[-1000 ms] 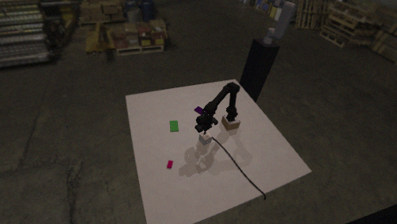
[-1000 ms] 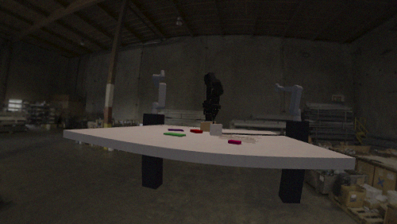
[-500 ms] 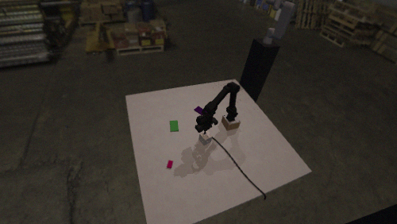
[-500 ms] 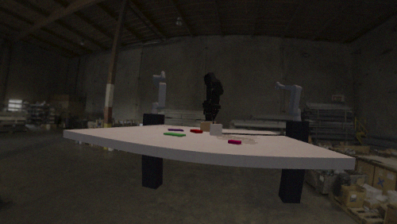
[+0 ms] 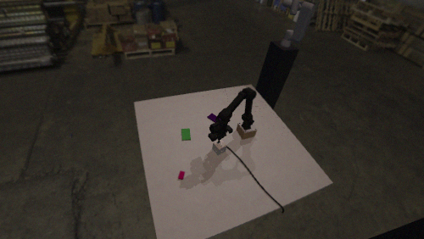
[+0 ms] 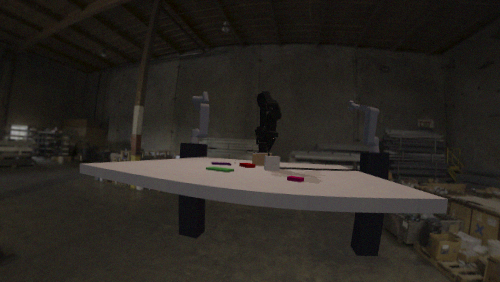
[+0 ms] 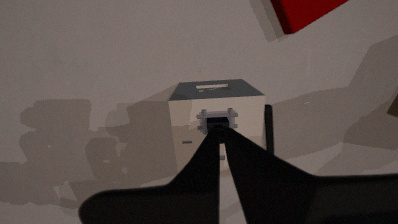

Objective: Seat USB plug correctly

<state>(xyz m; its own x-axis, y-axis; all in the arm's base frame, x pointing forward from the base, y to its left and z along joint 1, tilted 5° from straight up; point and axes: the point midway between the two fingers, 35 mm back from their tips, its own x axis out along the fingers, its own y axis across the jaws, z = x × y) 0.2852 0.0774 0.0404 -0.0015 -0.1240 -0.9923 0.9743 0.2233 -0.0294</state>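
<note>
Now: the USB plug 20 mm below my gripper tip. From my gripper tip the other things lie so: green block: 200 mm to the right, 200 mm ahead, 100 mm below; then red block: 130 mm to the right, 90 mm below, 80 mm behind; then socket: 40 mm below.
</note>
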